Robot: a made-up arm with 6 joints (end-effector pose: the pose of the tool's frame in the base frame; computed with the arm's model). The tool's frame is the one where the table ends. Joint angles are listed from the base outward.
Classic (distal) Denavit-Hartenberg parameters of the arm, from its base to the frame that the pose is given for. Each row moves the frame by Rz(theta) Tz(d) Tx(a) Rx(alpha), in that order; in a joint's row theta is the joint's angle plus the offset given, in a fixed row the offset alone. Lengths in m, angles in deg.
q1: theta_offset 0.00; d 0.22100; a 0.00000; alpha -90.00
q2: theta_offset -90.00; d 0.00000; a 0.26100; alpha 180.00
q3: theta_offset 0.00; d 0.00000; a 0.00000; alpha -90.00
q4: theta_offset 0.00; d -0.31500; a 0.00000; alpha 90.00
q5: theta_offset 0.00; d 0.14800; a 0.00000; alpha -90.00
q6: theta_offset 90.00; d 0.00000; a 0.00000; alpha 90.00
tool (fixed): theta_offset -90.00; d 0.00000; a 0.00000; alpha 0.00
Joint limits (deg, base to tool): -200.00..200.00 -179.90..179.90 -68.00..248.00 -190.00..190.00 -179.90..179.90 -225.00..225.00
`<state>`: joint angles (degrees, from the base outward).
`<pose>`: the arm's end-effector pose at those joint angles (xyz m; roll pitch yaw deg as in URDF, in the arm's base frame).
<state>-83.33 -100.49 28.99 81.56 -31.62 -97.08</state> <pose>-0.0878 0.5635 0.3235 159.74 -44.93 143.76</pose>
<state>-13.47 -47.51 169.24 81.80 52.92 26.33</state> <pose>-0.3523 0.0627 0.0915 36.42 26.87 104.26</pose>
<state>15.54 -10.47 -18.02 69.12 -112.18 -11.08</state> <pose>0.2868 0.0250 0.5733 -94.32 16.12 -100.23</pose>
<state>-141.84 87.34 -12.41 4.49 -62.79 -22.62</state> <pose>-0.2632 -0.0192 -0.0793 -158.18 17.49 42.35</pose>
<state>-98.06 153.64 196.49 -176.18 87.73 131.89</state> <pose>0.0966 -0.3707 0.1941 44.17 44.75 -103.44</pose>
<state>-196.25 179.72 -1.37 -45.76 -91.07 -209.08</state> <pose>0.3281 0.0119 0.0720 121.64 -44.19 -108.80</pose>
